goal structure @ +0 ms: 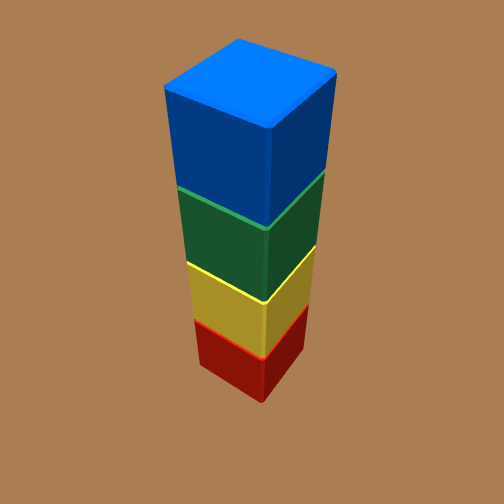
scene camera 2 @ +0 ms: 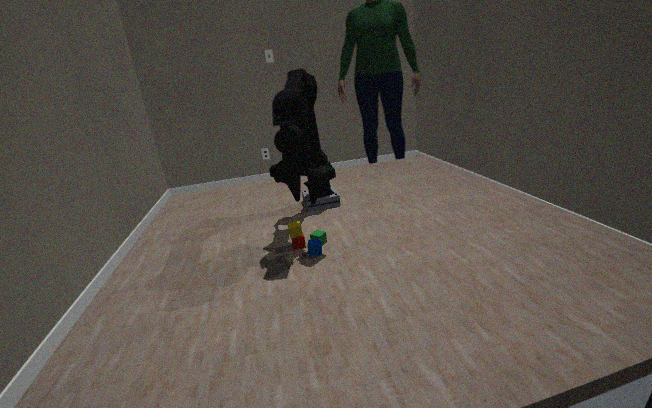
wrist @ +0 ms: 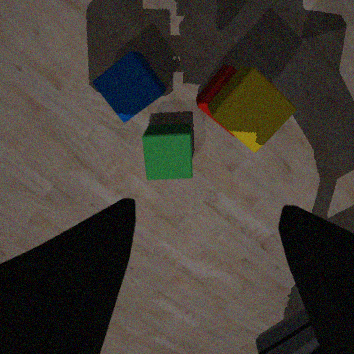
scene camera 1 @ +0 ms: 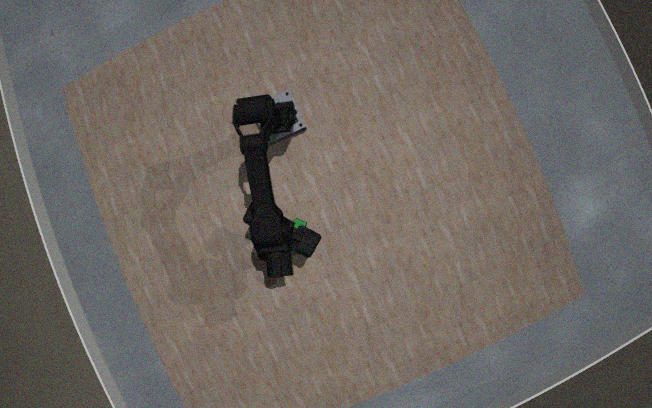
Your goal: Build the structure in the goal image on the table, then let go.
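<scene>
A yellow cube (scene camera 2: 295, 229) (wrist: 252, 107) sits on top of a red cube (scene camera 2: 298, 242) (wrist: 215, 90), slightly offset from it. A blue cube (scene camera 2: 314, 247) (wrist: 129, 86) stands apart from this stack. A green cube (scene camera 1: 299, 223) (scene camera 2: 318, 236) (wrist: 169, 154) stands between the blue cube and the stack in the wrist view, nearer the fingers. My gripper (wrist: 208, 213) is open and empty. It hangs above the table, with its fingers below the cubes in the wrist view. In scene camera 1 the arm covers the red, yellow and blue cubes.
The arm's grey base plate (scene camera 1: 299, 121) (scene camera 2: 325, 202) is fixed on the wooden table top (scene camera 1: 425, 175) (scene camera 2: 400, 280). A person in a green sweater (scene camera 2: 377, 40) stands beyond the table. Arm shadows fall around the cubes.
</scene>
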